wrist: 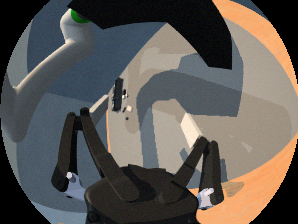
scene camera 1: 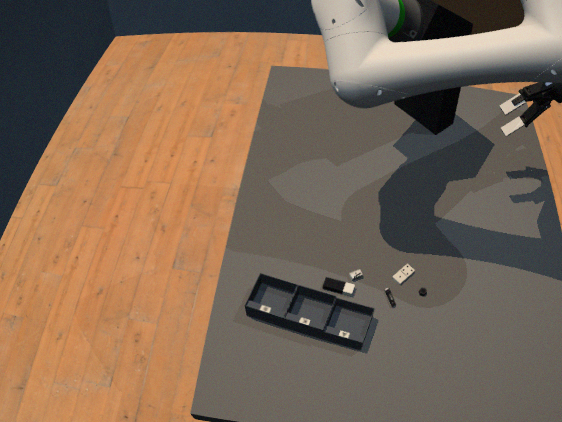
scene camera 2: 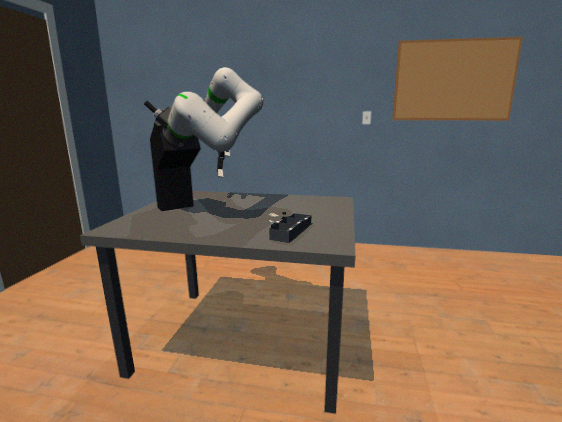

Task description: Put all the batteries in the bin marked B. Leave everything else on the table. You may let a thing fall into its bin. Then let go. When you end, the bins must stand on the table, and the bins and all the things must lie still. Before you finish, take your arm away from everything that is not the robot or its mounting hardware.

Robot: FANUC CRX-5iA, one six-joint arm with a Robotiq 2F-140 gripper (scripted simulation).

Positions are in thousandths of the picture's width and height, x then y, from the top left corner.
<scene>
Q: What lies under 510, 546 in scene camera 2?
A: A black bin.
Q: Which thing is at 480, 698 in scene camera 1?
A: A black bin.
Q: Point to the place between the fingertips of my gripper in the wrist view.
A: At 492, 493
</scene>
